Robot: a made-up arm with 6 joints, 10 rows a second.
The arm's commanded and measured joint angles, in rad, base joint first. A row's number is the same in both.
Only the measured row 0 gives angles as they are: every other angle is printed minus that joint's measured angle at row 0.
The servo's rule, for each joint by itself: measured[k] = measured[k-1] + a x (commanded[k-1-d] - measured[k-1]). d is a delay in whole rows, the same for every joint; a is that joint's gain. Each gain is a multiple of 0.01, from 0.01 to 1. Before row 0 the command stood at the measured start. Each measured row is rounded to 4 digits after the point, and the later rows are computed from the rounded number. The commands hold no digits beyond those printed.
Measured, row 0: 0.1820, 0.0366, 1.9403, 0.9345, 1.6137, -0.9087
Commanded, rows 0 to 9: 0.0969, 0.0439, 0.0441, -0.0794, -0.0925, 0.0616; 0.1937, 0.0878, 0.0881, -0.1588, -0.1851, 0.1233; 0.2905, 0.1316, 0.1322, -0.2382, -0.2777, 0.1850; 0.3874, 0.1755, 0.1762, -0.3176, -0.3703, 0.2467; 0.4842, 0.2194, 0.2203, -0.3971, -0.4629, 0.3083; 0.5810, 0.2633, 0.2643, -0.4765, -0.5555, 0.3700; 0.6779, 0.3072, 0.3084, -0.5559, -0.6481, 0.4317; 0.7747, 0.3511, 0.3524, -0.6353, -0.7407, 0.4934; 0.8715, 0.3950, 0.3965, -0.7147, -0.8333, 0.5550; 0.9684, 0.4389, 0.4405, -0.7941, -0.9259, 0.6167
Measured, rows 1 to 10: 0.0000, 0.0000, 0.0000, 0.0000, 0.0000, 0.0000; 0.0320, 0.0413, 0.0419, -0.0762, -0.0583, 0.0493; 0.0854, 0.0850, 0.0858, -0.1555, -0.1382, 0.1085; 0.1531, 0.1288, 0.1299, -0.2349, -0.2261, 0.1697; 0.2304, 0.1727, 0.1739, -0.3143, -0.3169, 0.2313; 0.3142, 0.2166, 0.2180, -0.3938, -0.4089, 0.2929; 0.4022, 0.2605, 0.2620, -0.4732, -0.5013, 0.3546; 0.4932, 0.3044, 0.3061, -0.5526, -0.5938, 0.4163; 0.5861, 0.3483, 0.3501, -0.6320, -0.6863, 0.4780; 0.6803, 0.3922, 0.3942, -0.7114, -0.7789, 0.5396
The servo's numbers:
d 1
a 0.33 0.94 0.95 0.96 0.63 0.80

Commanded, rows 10 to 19: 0.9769, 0.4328, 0.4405, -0.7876, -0.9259, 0.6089; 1.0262, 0.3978, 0.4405, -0.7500, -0.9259, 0.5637; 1.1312, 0.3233, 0.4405, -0.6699, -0.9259, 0.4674; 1.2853, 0.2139, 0.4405, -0.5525, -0.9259, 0.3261; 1.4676, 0.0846, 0.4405, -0.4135, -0.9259, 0.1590; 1.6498, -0.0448, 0.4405, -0.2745, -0.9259, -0.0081; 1.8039, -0.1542, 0.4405, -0.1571, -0.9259, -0.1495; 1.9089, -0.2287, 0.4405, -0.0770, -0.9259, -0.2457; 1.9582, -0.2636, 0.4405, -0.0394, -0.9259, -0.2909; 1.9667, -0.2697, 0.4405, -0.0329, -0.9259, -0.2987
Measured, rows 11 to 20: 0.7754, 0.4361, 0.4382, -0.7908, -0.8715, 0.6013; 0.8419, 0.4330, 0.4404, -0.7877, -0.9058, 0.6074; 0.9027, 0.3999, 0.4405, -0.7515, -0.9185, 0.5724; 0.9781, 0.3279, 0.4405, -0.6732, -0.9232, 0.4884; 1.0795, 0.2207, 0.4405, -0.5573, -0.9249, 0.3586; 1.2076, 0.0928, 0.4405, -0.4193, -0.9255, 0.1989; 1.3535, -0.0365, 0.4405, -0.2803, -0.9258, 0.0333; 1.5021, -0.1471, 0.4405, -0.1620, -0.9259, -0.1129; 1.6363, -0.2238, 0.4405, -0.0804, -0.9259, -0.2191; 1.7425, -0.2612, 0.4405, -0.0410, -0.9259, -0.2765
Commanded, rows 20 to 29: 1.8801, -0.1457, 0.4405, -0.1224, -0.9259, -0.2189; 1.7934, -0.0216, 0.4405, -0.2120, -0.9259, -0.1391; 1.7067, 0.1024, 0.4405, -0.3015, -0.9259, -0.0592; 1.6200, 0.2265, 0.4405, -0.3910, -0.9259, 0.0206; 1.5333, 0.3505, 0.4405, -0.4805, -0.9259, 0.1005; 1.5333, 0.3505, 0.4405, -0.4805, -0.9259, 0.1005; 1.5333, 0.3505, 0.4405, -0.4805, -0.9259, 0.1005; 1.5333, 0.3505, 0.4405, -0.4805, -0.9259, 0.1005; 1.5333, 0.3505, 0.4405, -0.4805, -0.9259, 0.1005; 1.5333, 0.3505, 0.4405, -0.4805, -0.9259, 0.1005
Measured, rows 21 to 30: 1.8165, -0.2692, 0.4405, -0.0332, -0.9259, -0.2943; 1.8375, -0.1531, 0.4405, -0.1188, -0.9259, -0.2340; 1.8229, -0.0295, 0.4405, -0.2083, -0.9259, -0.1581; 1.7846, 0.0945, 0.4405, -0.2978, -0.9259, -0.0790; 1.7303, 0.2186, 0.4405, -0.3873, -0.9259, 0.0007; 1.6653, 0.3426, 0.4405, -0.4768, -0.9259, 0.0805; 1.6217, 0.3500, 0.4405, -0.4804, -0.9259, 0.0965; 1.5925, 0.3505, 0.4405, -0.4805, -0.9259, 0.0997; 1.5730, 0.3505, 0.4405, -0.4805, -0.9259, 0.1003; 1.5599, 0.3505, 0.4405, -0.4805, -0.9259, 0.1005
